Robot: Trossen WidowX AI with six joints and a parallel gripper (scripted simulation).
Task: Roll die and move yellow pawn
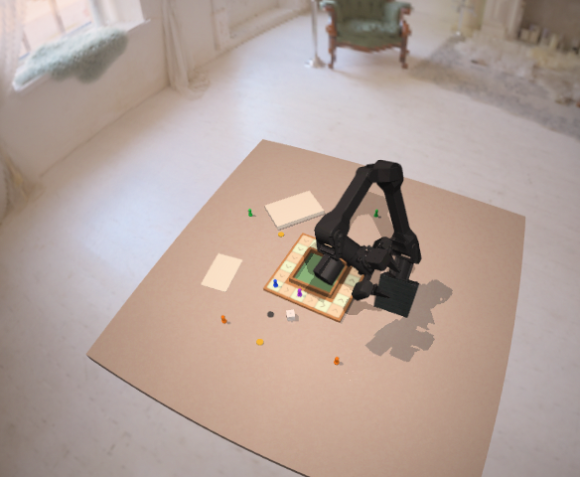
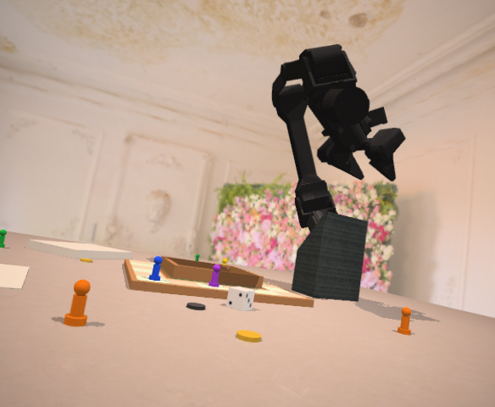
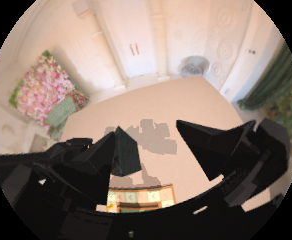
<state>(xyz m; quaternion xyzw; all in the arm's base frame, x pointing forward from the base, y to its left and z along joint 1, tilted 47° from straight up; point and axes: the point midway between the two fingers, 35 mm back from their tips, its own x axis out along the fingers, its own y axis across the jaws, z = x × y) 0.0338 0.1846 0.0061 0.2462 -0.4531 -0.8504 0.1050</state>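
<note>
The white die is 290 mm ahead of my gripper tip, 240 mm below it and 60 mm to the left of it. Also, from my gripper tip: purple pawn: 300 mm ahead, 220 mm below, 20 mm to the right; then green tray: 270 mm ahead, 240 mm below, 130 mm to the right; then yellow pawn: 240 mm to the right, 220 mm below, 190 mm ahead.
</note>
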